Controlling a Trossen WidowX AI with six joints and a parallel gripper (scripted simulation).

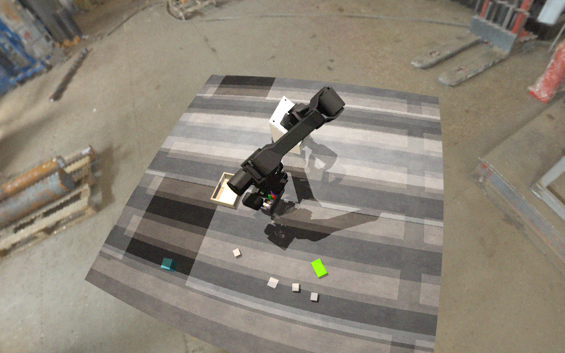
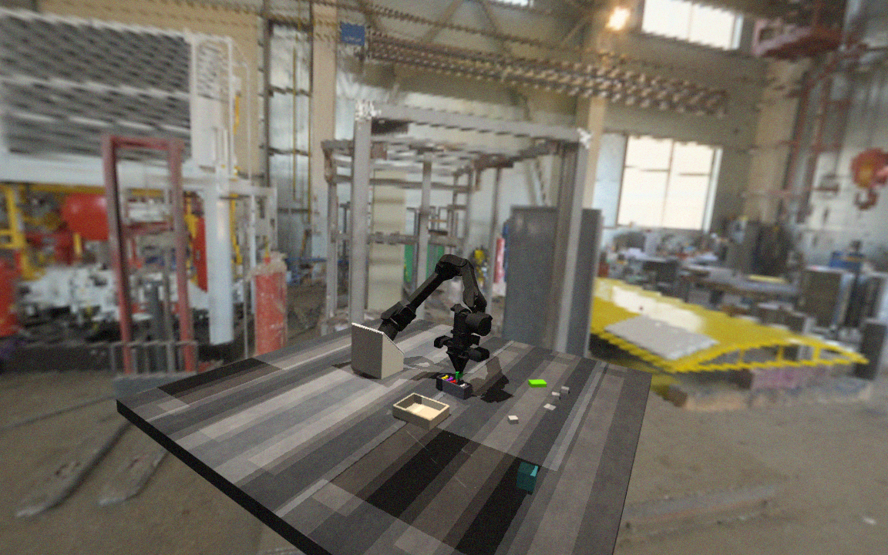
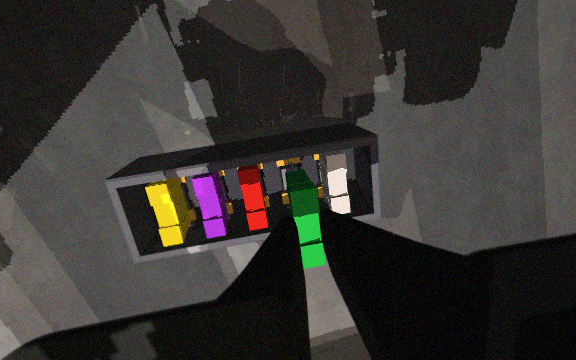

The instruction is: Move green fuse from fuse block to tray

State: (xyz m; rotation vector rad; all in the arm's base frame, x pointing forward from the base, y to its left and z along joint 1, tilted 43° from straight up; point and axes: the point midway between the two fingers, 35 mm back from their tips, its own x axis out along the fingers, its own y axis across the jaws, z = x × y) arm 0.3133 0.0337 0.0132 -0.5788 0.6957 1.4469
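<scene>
My gripper tip is 19 cm to the left of the tray and 7 cm above it. Also, from my gripper tip: lime flat block: 25 cm to the left, 17 cm ahead, 7 cm below; then cyan cube: 36 cm ahead, 26 cm to the right, 5 cm below; then green fuse: 1 cm below.
</scene>
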